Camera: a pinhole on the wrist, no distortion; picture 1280 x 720 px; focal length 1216.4 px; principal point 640.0 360.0 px. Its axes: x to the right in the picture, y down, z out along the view. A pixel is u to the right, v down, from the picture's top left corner.
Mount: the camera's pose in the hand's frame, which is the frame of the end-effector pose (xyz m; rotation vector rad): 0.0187 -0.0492 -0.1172 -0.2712 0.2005 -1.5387
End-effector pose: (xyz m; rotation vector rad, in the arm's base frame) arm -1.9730 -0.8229 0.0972 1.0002 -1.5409 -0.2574
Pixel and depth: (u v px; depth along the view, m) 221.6 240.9 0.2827
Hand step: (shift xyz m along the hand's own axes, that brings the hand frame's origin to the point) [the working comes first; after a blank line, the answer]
In the camera's frame: -0.0972 -0.0277 0.2827

0.0735 0.0610 0.1567
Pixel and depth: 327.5 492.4 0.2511
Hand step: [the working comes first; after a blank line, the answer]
In the camera's frame: -0.0645 0.0273 0.2511

0.1175 0.0274 0.1115
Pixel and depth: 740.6 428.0 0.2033
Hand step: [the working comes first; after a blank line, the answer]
In the camera's frame: 0.0168 0.0114 0.2033

0.0902 -0.0562 0.0741
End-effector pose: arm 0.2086 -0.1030 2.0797 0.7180 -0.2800 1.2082
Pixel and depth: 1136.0 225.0 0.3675
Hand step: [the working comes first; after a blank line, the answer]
In the camera's frame: 0.1499 -0.0408 0.3675

0.0924 -0.1820 0.2517
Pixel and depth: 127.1 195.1 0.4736
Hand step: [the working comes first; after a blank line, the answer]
In the camera's frame: -0.1997 -0.0642 0.4736

0.0926 0.1719 0.3453
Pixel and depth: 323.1 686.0 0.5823
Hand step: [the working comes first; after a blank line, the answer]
In the camera's frame: -0.1517 0.1561 0.5823

0.3363 0.1317 0.3856
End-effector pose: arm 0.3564 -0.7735 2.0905 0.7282 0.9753 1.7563
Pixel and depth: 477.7 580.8 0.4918
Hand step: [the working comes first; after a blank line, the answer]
In the camera's frame: -0.0656 0.0893 0.4918

0.2479 0.0407 0.3227
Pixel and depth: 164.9 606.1 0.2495
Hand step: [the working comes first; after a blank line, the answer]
In the camera's frame: -0.0974 0.0505 0.2495

0.1383 0.0605 0.1018
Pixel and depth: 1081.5 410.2 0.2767
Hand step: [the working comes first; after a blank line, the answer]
In the camera's frame: 0.1004 0.0114 0.2767

0.1141 -0.1363 0.1475
